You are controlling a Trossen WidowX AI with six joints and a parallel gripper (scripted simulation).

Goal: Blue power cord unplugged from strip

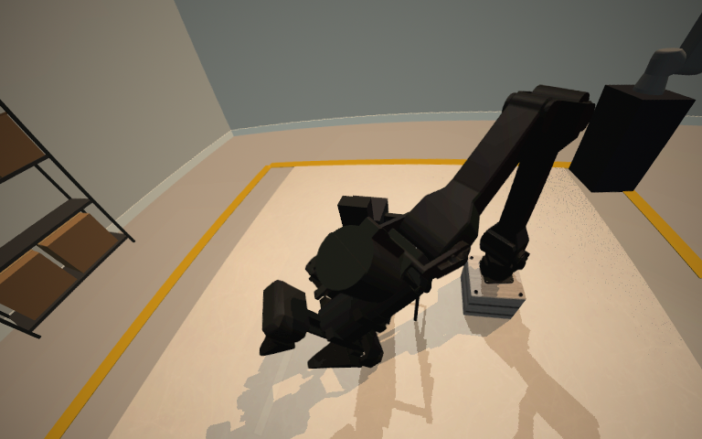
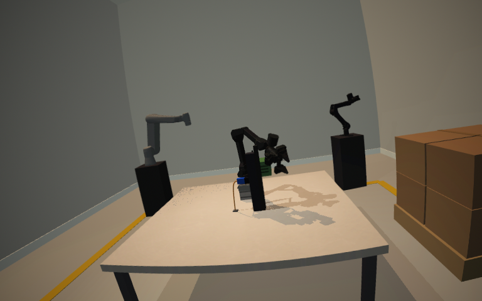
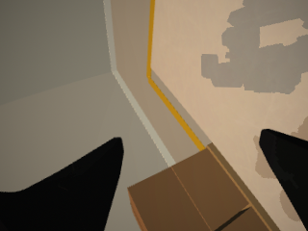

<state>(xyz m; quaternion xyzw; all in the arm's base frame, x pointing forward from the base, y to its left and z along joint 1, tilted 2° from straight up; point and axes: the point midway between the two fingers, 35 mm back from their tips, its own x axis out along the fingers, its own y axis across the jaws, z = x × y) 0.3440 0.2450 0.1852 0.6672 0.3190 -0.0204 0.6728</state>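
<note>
Right now the blue plug is 120 mm behind my gripper tip, 260 mm to the right of it and 50 mm below it. Also, from my gripper tip: black power strip: 100 mm behind, 190 mm to the right, 80 mm below; then grey anchor: 130 mm behind, 340 mm to the right, 250 mm below.
</note>
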